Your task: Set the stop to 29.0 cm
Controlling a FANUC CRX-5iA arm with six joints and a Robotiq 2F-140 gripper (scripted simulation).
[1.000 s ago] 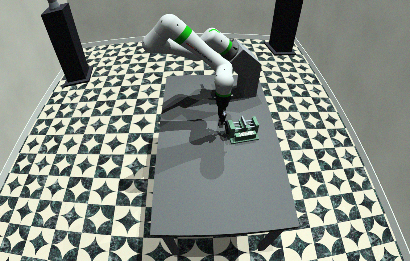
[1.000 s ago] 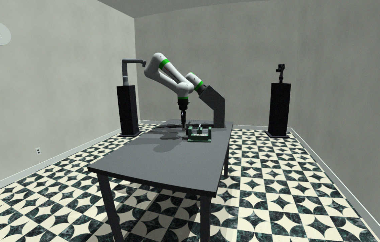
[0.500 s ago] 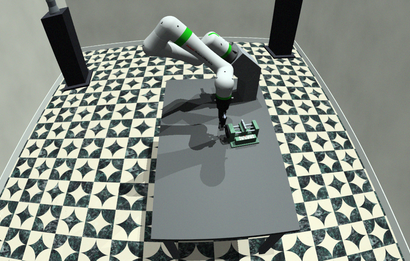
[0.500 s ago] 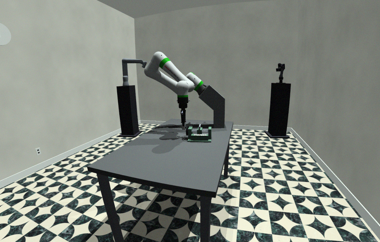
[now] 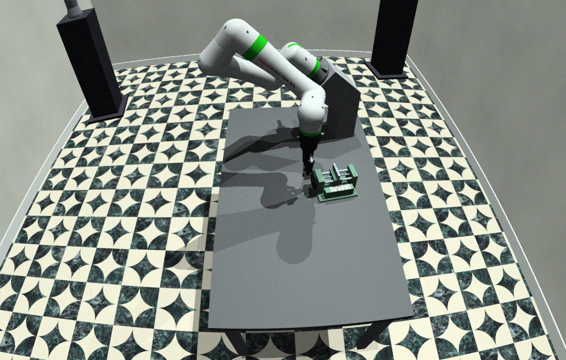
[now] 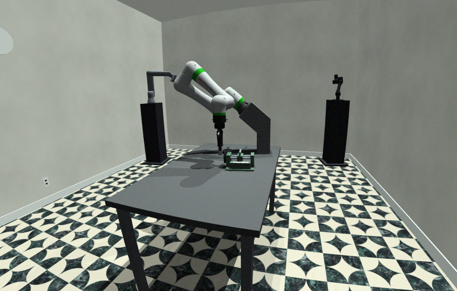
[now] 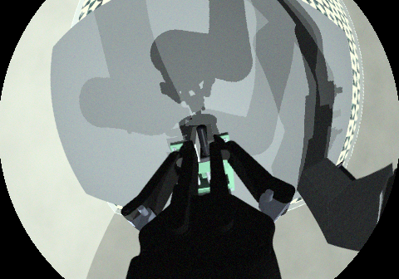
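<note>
Right now my hand is 20 mm to the right of the black handwheel and 20 mm above it. Round my hand: green stop fixture: 150 mm to the left, 30 mm below, 20 mm ahead.
</note>
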